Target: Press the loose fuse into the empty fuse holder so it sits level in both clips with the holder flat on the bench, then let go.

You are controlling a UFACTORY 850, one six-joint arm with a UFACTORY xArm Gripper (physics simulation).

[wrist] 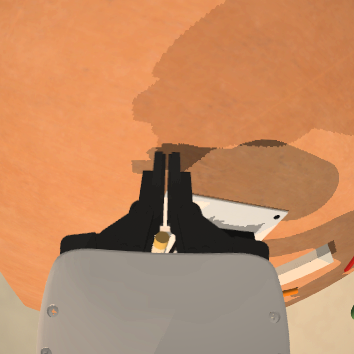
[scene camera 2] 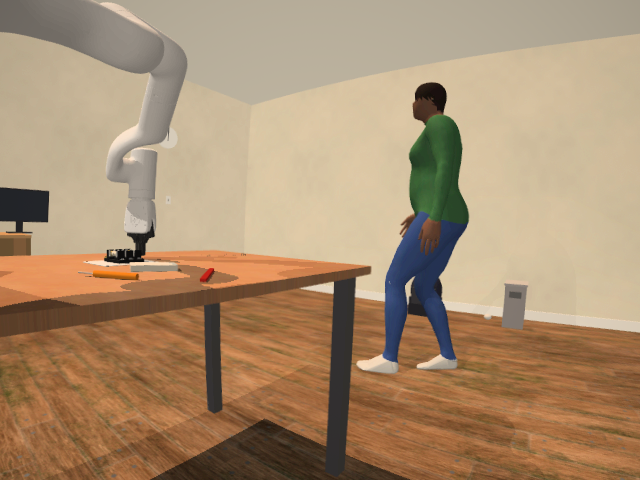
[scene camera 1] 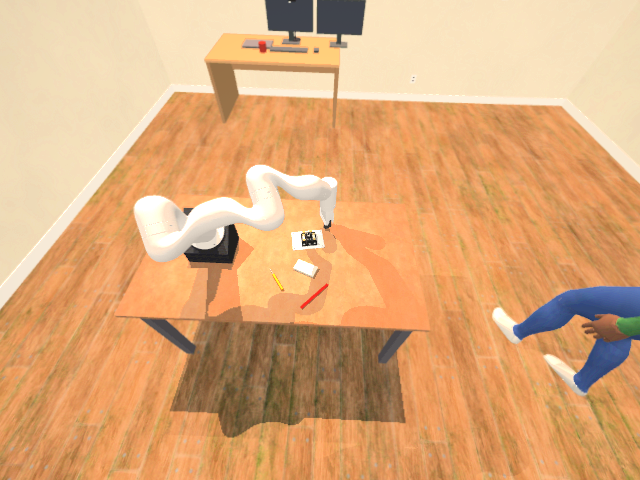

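The black fuse holder block [scene camera 1: 309, 238] [scene camera 2: 123, 255] sits on a white plate [scene camera 1: 296, 244] [wrist: 235, 212] on the bench. In the wrist view the gripper hides most of the block. A loose fuse with a brassy end cap [wrist: 161, 240] shows between the bases of the fingers in the wrist view, over the plate's left part. My gripper [scene camera 1: 327, 225] [scene camera 2: 139, 253] [wrist: 166, 167] points down beside the plate, low over the bench. Its fingers are shut with nothing between them, and the fingertips reach past the plate's edge. The seating of the clips is too small to tell.
On the bench [scene camera 1: 361, 310] lie a white block [scene camera 1: 305, 268] [scene camera 2: 154, 267] [wrist: 306, 264], a yellow-orange screwdriver [scene camera 1: 277, 280] [scene camera 2: 115, 275] and a red bar [scene camera 1: 314, 296] [scene camera 2: 206, 274]. A person [scene camera 2: 436, 170] stands beyond the bench. A desk with monitors [scene camera 1: 289, 16] stands at the back.
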